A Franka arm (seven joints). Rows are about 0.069 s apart.
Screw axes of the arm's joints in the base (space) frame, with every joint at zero. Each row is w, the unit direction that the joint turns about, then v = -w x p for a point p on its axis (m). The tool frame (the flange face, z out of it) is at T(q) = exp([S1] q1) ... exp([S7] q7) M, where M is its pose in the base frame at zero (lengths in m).
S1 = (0, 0, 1, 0, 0, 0)
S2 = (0, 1, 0, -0.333, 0, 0)
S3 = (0, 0, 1, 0, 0, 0)
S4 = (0, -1, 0, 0.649, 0, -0.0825)
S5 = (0, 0, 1, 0, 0, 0)
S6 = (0, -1, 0, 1.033, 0, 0)
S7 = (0, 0, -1, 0, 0.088, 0)
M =
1 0 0 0.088
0 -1 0 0
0 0 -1 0.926
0 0 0 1
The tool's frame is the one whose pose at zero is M.
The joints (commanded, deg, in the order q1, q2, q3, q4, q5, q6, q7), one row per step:
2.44 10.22 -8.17 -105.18 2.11 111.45 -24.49
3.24 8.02 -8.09 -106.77 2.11 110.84 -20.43
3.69 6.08 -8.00 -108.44 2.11 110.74 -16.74
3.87 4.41 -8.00 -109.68 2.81 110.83 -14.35
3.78 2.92 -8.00 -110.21 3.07 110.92 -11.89
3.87 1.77 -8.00 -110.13 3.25 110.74 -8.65
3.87 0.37 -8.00 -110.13 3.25 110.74 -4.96
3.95 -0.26 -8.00 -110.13 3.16 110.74 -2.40
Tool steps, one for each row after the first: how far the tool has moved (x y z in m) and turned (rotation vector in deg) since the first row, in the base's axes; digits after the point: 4 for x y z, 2 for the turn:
-0.0098 0.0092 0.0089 0.06 0.07 -3.20
-0.0189 0.0147 0.0148 0.10 -0.02 -6.37
-0.0260 0.0173 0.0216 0.82 -0.48 -8.88
-0.0308 0.0166 0.0321 1.14 -1.44 -11.53
-0.0335 0.0175 0.0437 1.36 -2.36 -14.73
-0.0370 0.0173 0.0574 1.52 -3.60 -18.40
-0.0386 0.0179 0.0635 1.52 -4.12 -20.84

